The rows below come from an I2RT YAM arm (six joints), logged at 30 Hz.
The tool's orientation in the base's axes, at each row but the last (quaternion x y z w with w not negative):
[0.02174 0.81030 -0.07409 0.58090]
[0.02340 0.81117 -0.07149 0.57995]
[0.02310 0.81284 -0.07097 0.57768]
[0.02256 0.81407 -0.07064 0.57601]
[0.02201 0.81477 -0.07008 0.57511]
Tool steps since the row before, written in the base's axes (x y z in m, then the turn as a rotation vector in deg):
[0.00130 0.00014 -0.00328 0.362 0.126 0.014]
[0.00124 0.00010 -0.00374 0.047 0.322 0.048]
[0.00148 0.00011 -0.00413 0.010 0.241 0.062]
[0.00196 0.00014 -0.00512 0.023 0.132 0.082]
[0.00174 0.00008 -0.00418 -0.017 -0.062 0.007]
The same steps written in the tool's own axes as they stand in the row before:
[0.00267 0.00061 0.00223 -0.137 0.167 0.317]
[0.00312 0.00058 0.00233 -0.075 0.320 -0.017]
[0.00340 0.00065 0.00270 -0.072 0.234 -0.045]
[0.00415 0.00083 0.00348 -0.091 0.126 -0.024]
[0.00334 0.00065 0.00299 0.002 -0.064 -0.010]

